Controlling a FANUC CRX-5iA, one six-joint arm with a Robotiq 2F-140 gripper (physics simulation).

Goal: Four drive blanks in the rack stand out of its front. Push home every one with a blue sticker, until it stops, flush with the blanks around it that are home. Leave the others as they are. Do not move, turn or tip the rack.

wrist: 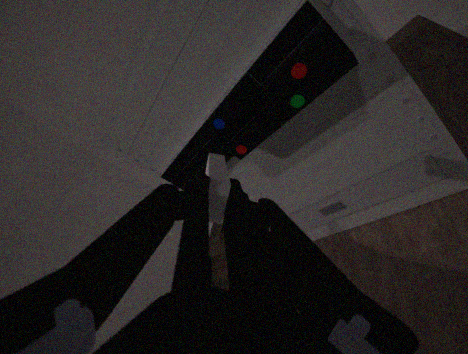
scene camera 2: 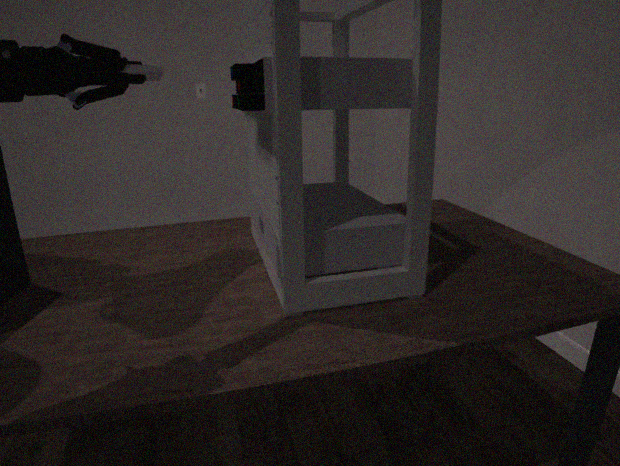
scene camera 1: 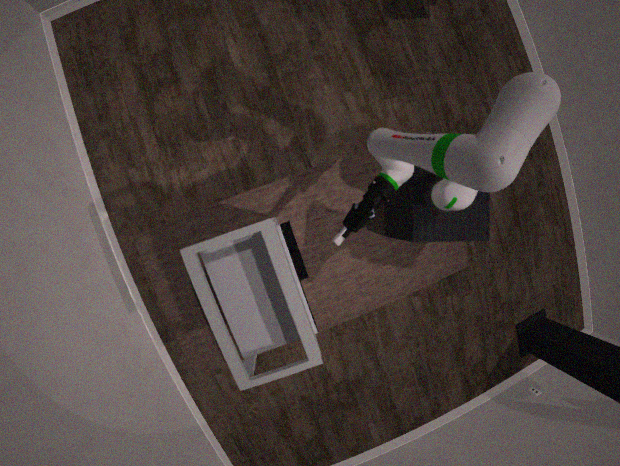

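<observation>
The light grey rack (scene camera 1: 250, 378) (scene camera 2: 289, 200) stands upright on the table. A black unit of drive blanks (scene camera 1: 294, 250) (scene camera 2: 250, 86) stands out of its front. In the wrist view four stickers show on the black blanks: a blue sticker (wrist: 218, 124), a green sticker (wrist: 297, 101), a red sticker (wrist: 299, 70) and another red sticker (wrist: 241, 149). How far each blank stands out is too dark to tell. My gripper (scene camera 1: 339, 237) (scene camera 2: 152, 72) (wrist: 213, 168) is shut, with nothing between its fingers. It is in front of the blanks, apart from them, at about their height.
The wooden table top (scene camera 1: 375, 290) (scene camera 2: 150, 300) bears the rack and the arm's dark base plate (scene camera 1: 451, 225). A black beam (scene camera 1: 571, 350) shows at the lower right of the first scene view. Pale walls stand around.
</observation>
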